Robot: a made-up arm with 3 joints.
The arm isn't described. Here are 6 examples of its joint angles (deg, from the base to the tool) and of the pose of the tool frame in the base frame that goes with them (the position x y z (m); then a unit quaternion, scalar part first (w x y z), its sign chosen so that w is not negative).
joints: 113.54 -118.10 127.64
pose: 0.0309 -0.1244 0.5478 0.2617 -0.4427 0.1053 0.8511
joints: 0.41 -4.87 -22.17
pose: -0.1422 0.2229 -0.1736 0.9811 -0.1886 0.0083 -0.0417
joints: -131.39 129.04 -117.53
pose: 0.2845 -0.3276 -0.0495 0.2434 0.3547 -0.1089 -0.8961
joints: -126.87 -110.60 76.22
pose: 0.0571 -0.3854 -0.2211 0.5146 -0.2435 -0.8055 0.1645
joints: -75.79 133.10 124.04
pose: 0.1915 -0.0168 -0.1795 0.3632 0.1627 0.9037 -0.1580
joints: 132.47 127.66 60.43
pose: 0.1432 -0.0147 0.3202 0.0495 -0.4382 0.5278 -0.7259
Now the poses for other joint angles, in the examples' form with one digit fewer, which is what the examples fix.
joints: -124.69 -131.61 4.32
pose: 0.088 -0.456 -0.179 0.204 -0.356 -0.823 -0.393
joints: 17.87 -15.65 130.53
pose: -0.151 0.277 0.084 0.270 0.953 -0.113 -0.075
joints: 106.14 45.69 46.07
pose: -0.068 0.124 0.288 0.221 0.895 -0.194 0.336
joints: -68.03 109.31 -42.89
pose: 0.203 -0.155 -0.203 0.328 -0.477 0.178 0.796
